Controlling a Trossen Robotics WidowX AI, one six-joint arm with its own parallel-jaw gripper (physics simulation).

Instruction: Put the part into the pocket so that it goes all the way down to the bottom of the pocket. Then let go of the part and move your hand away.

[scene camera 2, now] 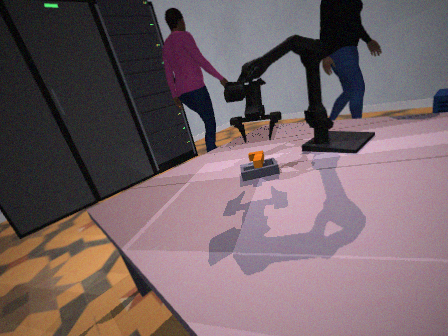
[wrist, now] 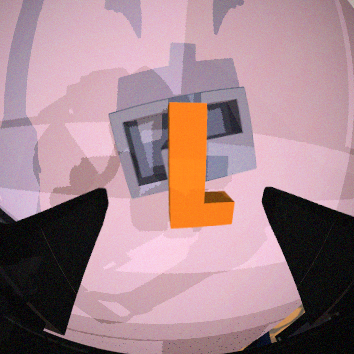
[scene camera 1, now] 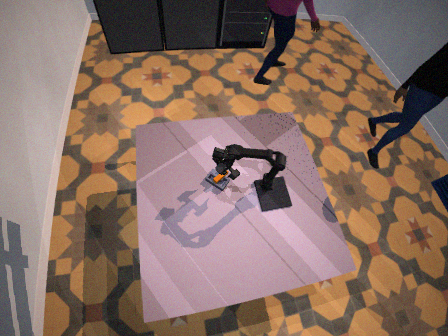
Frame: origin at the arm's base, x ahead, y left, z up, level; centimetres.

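Seen in the pictures: gripper, between the fingertips: (scene camera 2: pixel 257 141) (wrist: pixel 186 195); arm's base, origin of its link: (scene camera 2: pixel 321 141) (scene camera 1: pixel 266 186).
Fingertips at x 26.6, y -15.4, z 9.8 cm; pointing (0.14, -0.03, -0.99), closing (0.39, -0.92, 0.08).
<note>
Offsets run from my fingertips to a thing's top centre. Level surfaces: height alone.
The orange L-shaped part @(dx +1.0, dy -2.2, dz -5.6 cm) (scene camera 1: pixel 219 177) (scene camera 2: pixel 258 160) (wrist: pixel 188 160) lies across the top of the grey pocket block @(dx +2.5, dy -0.5, dz -8.6 cm) (scene camera 1: pixel 218 186) (scene camera 2: pixel 262 173) (wrist: pixel 248 152). It stands up above the rim, turned relative to the block. In the wrist view its long bar crosses the opening, and its short-foot end reaches past the block's near wall. Pocket floor shows on both sides of the bar; what is under the part is hidden. My gripper (scene camera 1: pixel 228 173) (scene camera 2: pixel 258 140) (wrist: pixel 186 195) is open and empty, above the part and apart from it, with one finger to each side.
The block stands on a pink table top @(dz -12.2 cm) (scene camera 1: pixel 200 290) (scene camera 2: pixel 325 295). The arm's black base (scene camera 1: pixel 273 195) (scene camera 2: pixel 340 142) stands to the right of the block in both scene views. Dark cabinets (scene camera 1: pixel 190 22) (scene camera 2: pixel 50 100) and two people stand beyond the table.
</note>
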